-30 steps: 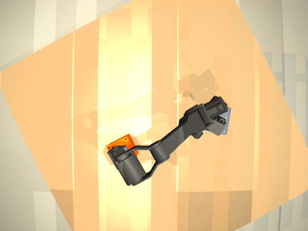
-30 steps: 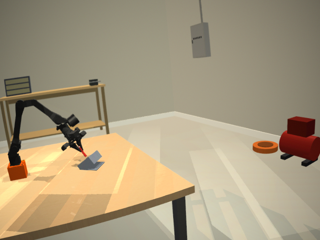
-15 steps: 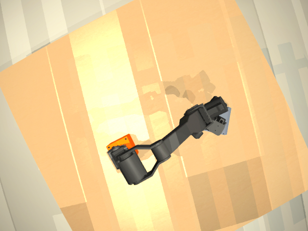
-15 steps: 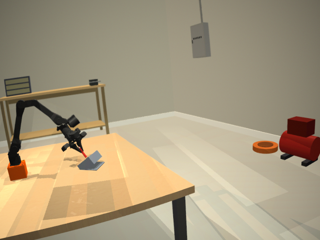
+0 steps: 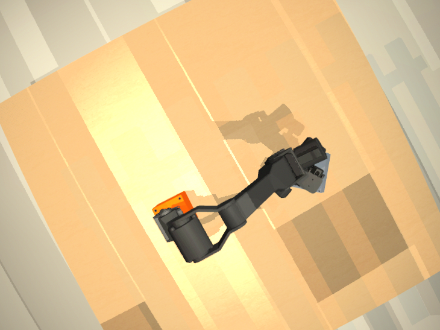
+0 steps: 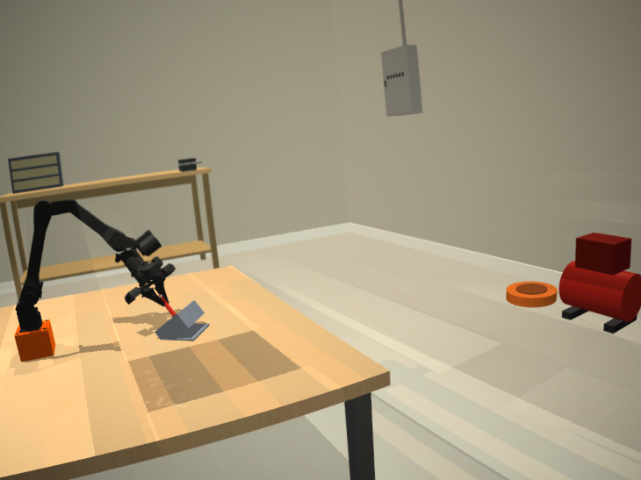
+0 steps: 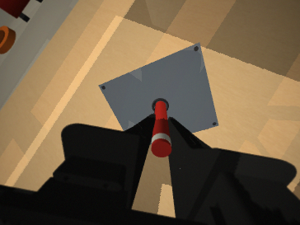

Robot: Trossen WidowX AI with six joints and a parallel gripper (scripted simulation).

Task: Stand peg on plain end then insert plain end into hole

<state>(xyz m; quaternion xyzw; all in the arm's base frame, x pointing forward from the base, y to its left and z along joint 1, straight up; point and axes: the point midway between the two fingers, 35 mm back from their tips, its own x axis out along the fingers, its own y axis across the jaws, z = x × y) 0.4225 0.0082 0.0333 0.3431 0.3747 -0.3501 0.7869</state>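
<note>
Now: gripper tip 60 mm above the grey sloped panel, 30 mm short of it and 20 mm to the left of it. Also, from my gripper tip: red peg 10 mm to the left, 10 mm behind, 10 mm above.
</note>
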